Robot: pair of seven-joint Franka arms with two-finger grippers.
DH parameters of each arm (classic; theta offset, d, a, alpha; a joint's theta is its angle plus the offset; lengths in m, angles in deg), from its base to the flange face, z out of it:
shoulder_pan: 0 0.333 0 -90
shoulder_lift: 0 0 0 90
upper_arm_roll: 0 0.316 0.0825 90
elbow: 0 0 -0.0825 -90
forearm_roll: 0 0.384 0 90
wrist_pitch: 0 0 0.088 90
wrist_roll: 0 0.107 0 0
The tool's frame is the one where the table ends.
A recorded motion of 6 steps. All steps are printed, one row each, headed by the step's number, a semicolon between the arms.
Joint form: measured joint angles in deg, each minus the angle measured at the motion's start. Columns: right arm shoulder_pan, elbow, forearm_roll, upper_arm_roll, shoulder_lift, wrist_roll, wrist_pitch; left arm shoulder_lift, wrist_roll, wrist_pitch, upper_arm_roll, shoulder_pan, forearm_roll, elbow.
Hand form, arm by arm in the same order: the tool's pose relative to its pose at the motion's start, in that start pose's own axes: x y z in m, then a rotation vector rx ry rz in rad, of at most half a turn. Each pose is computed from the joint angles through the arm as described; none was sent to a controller.
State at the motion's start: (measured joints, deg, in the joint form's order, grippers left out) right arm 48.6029 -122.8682 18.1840 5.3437 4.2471 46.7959 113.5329; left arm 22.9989 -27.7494 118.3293 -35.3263 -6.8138 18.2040 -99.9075
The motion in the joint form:
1: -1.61 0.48 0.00 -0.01 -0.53 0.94 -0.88; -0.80 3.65 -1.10 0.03 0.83 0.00 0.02
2: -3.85 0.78 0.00 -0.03 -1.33 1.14 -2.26; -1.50 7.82 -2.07 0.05 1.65 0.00 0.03
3: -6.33 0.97 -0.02 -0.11 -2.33 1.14 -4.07; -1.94 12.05 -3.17 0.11 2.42 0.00 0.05
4: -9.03 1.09 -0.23 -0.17 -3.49 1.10 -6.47; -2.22 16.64 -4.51 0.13 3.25 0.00 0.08
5: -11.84 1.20 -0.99 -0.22 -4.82 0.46 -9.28; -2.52 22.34 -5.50 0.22 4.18 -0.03 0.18
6: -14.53 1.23 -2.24 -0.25 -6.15 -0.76 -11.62; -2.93 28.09 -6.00 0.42 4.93 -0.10 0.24
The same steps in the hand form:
1: 0.0087 0.0075 -0.0113 0.0121 -0.0002 0.0379; 0.0005 -0.0104 -0.0057 0.0127 -0.0044 0.0481
2: 0.0199 0.0202 -0.0242 0.0228 -0.0052 0.0728; 0.0009 -0.0204 -0.0106 0.0234 -0.0095 0.1055
3: 0.0312 0.0363 -0.0377 0.0310 -0.0141 0.1084; 0.0010 -0.0303 -0.0127 0.0331 -0.0219 0.1642
4: 0.0416 0.0554 -0.0511 0.0322 -0.0272 0.1448; 0.0008 -0.0407 -0.0132 0.0415 -0.0416 0.2288
5: 0.0506 0.0771 -0.0649 0.0249 -0.0375 0.1691; 0.0017 -0.0525 -0.0147 0.0459 -0.0557 0.3093
6: 0.0586 0.0988 -0.0778 0.0151 -0.0376 0.1804; 0.0027 -0.0629 -0.0175 0.0481 -0.0615 0.3919

